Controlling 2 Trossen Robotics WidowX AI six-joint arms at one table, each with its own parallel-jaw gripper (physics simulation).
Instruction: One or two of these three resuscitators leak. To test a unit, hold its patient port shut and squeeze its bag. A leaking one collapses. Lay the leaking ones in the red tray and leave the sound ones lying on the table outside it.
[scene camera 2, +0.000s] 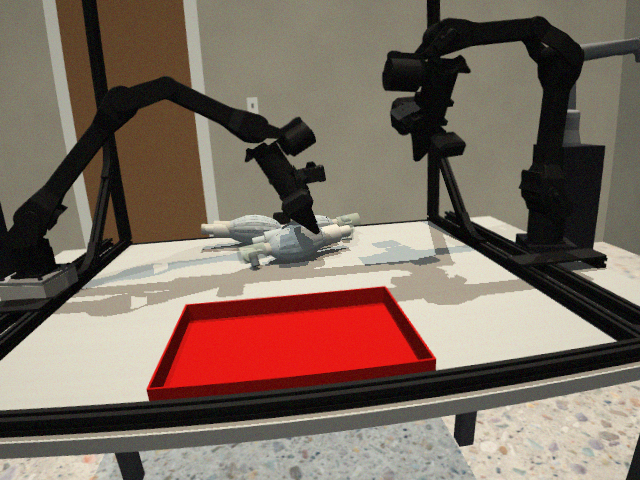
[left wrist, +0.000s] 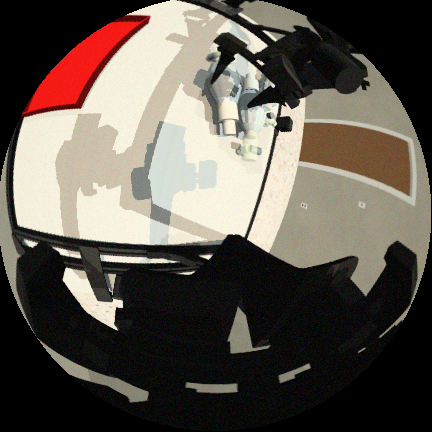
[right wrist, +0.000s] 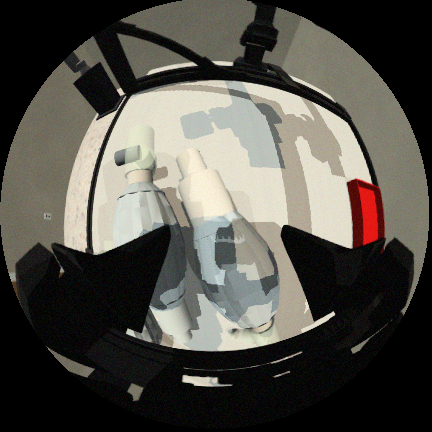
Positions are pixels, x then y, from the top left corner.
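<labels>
My right gripper is visible in scene camera 2, in the right wrist view and in the left wrist view (230, 94). On my right gripper, (right wrist: 332, 276) and (scene camera 2: 303, 210) are the same spot.
</labels>
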